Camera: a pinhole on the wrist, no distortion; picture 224 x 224 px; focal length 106.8 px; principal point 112.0 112.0 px. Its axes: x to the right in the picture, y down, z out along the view. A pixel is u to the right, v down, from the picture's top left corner.
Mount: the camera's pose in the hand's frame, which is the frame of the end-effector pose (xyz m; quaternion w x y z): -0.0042 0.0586 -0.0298 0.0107 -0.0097 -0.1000 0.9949
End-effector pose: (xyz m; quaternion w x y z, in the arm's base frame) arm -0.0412 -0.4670 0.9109 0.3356 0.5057 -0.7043 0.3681
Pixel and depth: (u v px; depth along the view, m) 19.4 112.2 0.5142
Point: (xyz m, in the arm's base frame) -0.1502 -1.0923 1.0420
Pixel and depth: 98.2 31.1 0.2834
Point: -0.2817 -0.6850 0.7520
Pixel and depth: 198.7 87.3 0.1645
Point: -0.0815 -0.5045 0.7115
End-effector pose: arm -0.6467 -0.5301 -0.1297 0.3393 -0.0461 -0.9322 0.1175
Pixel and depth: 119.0 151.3 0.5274
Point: -0.8950 -0.8511 -0.4365
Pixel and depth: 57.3 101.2 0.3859
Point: -1.0202 -0.5518 -0.2848
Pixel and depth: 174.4 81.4 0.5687
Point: -0.7382 -0.5821 -0.7840
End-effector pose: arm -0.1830 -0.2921 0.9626 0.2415 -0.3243 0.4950 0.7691
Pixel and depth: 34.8 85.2 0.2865
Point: -0.4327 -0.0618 0.9377
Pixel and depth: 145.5 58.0 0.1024
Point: -0.2407 -0.2556 1.0686
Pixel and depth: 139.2 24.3 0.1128
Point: -0.2744 -0.2534 1.0941
